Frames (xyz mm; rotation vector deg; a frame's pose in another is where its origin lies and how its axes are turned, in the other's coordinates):
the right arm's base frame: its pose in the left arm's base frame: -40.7 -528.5 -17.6 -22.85 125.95 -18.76
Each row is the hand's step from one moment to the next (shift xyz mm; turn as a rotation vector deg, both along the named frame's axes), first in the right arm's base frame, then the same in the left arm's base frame.
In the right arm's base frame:
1: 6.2 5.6 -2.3 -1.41 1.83 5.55
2: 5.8 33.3 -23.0 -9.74 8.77 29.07
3: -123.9 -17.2 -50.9 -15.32 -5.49 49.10
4: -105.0 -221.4 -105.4 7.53 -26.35 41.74
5: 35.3 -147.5 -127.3 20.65 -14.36 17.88
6: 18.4 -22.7 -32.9 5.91 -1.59 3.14
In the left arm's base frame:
1: -6.4 2.9 -5.1 4.92 1.71 -3.00
2: -27.3 30.3 -2.6 27.29 9.11 -13.74
3: 34.8 37.8 124.9 48.87 -3.62 -16.56
4: 14.9 -151.3 219.2 33.22 -30.99 -20.72
5: -96.8 -136.8 105.5 4.58 -22.94 -20.13
6: -33.0 -24.9 15.0 -0.68 -4.07 -5.50

